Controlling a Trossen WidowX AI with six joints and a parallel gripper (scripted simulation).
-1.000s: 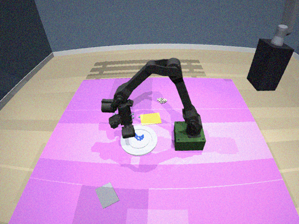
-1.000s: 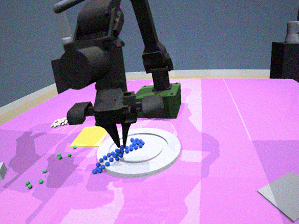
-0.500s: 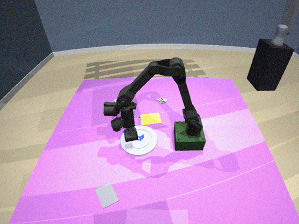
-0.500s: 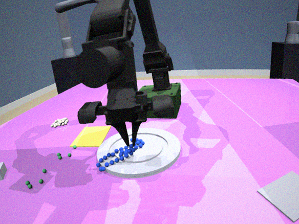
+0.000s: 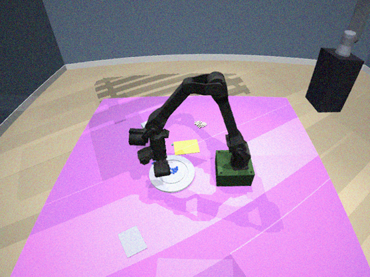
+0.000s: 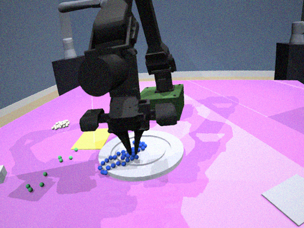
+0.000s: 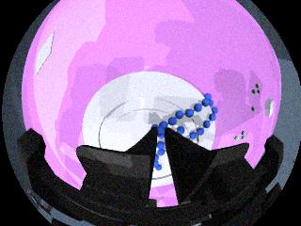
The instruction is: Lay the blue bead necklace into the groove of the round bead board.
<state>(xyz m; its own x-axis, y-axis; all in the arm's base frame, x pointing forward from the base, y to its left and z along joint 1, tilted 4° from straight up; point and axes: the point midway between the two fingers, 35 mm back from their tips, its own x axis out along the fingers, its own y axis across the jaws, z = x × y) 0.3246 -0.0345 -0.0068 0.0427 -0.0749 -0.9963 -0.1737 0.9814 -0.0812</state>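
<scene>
The round white bead board lies 4 cm behind my gripper tip and 2 cm below it. Round my gripper tip: yellow sheet (11 cm behind, 15 cm to the right, 3 cm below); grey tile (10 cm ahead, 31 cm to the left, 3 cm below); cube (11 cm ahead, 32 cm to the right, 2 cm below).
</scene>
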